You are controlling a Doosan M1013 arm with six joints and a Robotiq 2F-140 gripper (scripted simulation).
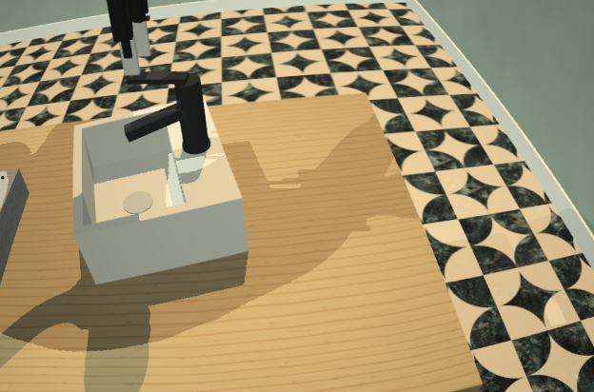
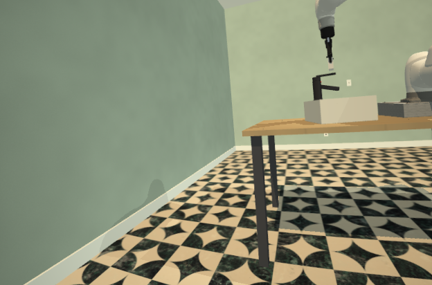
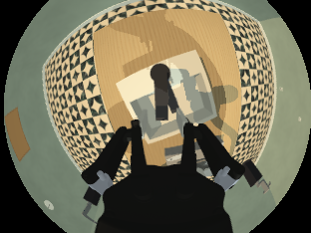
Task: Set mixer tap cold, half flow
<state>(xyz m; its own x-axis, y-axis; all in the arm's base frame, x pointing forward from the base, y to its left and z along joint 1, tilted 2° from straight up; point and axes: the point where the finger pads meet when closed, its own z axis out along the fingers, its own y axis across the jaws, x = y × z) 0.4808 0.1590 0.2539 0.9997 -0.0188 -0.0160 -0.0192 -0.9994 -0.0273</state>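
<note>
The lever is 3 cm ahead of my hand and 6 cm below it. The rest, counted from my hand: white basin: 3 cm behind, 4 cm to the right, 29 cm below; then mixer tap: 6 cm ahead, 10 cm below.
</note>
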